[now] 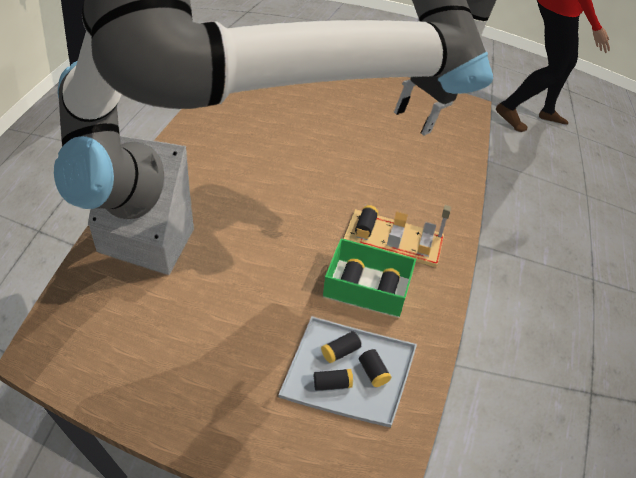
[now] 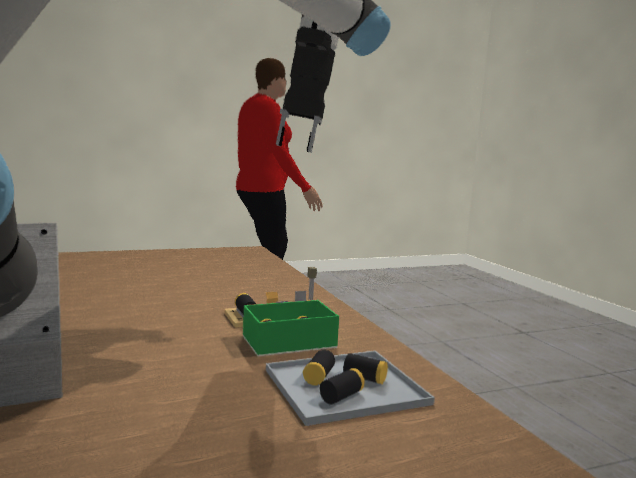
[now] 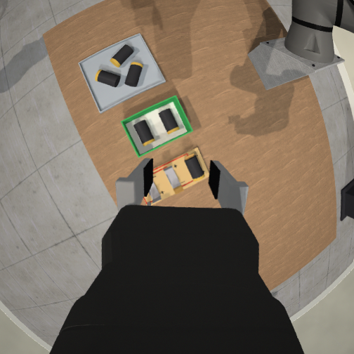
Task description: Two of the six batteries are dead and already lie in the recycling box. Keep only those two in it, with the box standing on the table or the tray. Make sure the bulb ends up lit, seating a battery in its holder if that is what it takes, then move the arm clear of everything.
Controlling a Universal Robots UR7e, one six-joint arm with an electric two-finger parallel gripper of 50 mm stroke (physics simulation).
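Frame: origin at the arm's base, x left, y back, z up, level; metres.
Where they show: gripper, fingertip midpoint: [image 1: 412, 122] [image 2: 293, 148]; arm's base at its link origin: [image 1: 131, 180].
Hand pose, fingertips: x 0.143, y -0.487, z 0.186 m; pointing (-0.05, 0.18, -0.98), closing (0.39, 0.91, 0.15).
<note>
Each offset is from my fingertips to the top centre of the thing. "*": to the spot under its first point.
The green box {dx -0.066, dy +0.012, dz -0.291 m} [image 1: 362, 301] [image 2: 290, 335] [image 3: 165, 143] stands upright on the table and holds two black batteries, one {dx -0.069, dy +0.048, dz -0.314 m} [image 1: 352, 272] [image 3: 168, 120] nearer the robot base and one {dx -0.064, dy -0.023, dz -0.314 m} [image 1: 389, 282] [image 3: 144, 132] farther. Behind it is the wooden circuit board {* dx +0.070, dy +0.037, dz -0.341 m} [image 1: 378, 233] [image 2: 233, 317]. One battery {dx +0.074, dy +0.066, dz -0.305 m} [image 1: 367, 221] [image 2: 245, 302] [image 3: 194, 166] lies in its end holder; the middle holder {* dx +0.079, dy +0.003, dz -0.340 m} [image 1: 395, 235] [image 3: 172, 177] and the holder near the bulb {* dx +0.096, dy -0.062, dz -0.340 m} [image 1: 426, 239] look empty. The bulb {dx +0.120, dy -0.088, dz -0.259 m} [image 1: 445, 212] [image 2: 312, 272] is dull olive, unlit. My gripper [image 1: 412, 122] [image 2: 294, 147] [image 3: 180, 170] is open, empty, high above the table.
The grey tray [image 1: 302, 359] [image 2: 406, 398] [image 3: 102, 98] in front of the box holds three batteries {dx -0.228, dy +0.009, dz -0.314 m} [image 1: 341, 346] {dx -0.298, dy -0.003, dz -0.314 m} [image 1: 333, 379] {dx -0.248, dy -0.061, dz -0.314 m} [image 1: 374, 365]. The robot base block [image 1: 174, 205] stands at the left. A person in red [image 2: 262, 143] is beyond the table's far end.
</note>
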